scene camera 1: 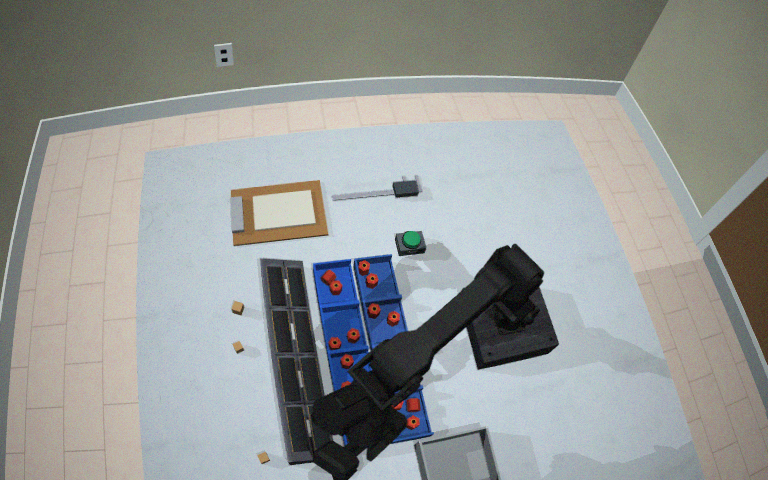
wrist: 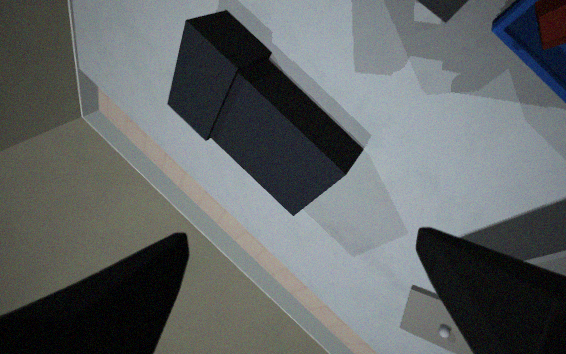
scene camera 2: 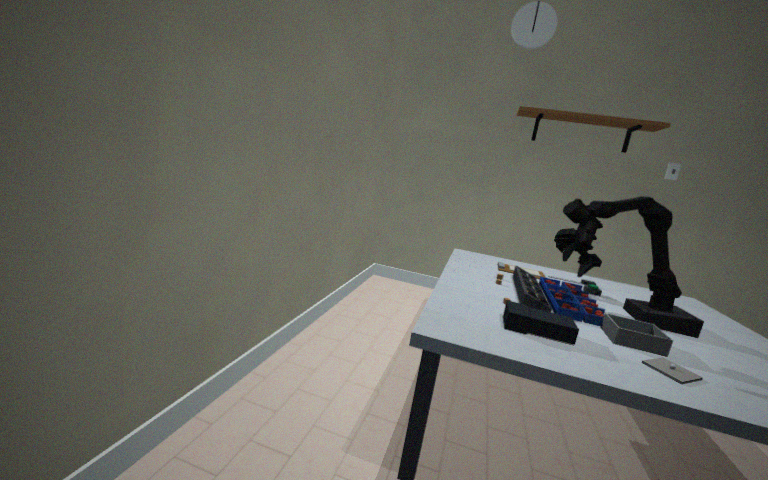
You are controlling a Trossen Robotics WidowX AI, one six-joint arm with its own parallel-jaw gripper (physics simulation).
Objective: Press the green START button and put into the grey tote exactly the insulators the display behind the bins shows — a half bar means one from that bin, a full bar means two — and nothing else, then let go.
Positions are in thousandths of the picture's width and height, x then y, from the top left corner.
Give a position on a grey tote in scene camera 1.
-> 615, 932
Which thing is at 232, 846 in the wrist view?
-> The gripper.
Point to a dark box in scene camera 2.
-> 674, 661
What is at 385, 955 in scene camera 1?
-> A display panel.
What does the gripper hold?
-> Nothing.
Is the gripper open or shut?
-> Open.
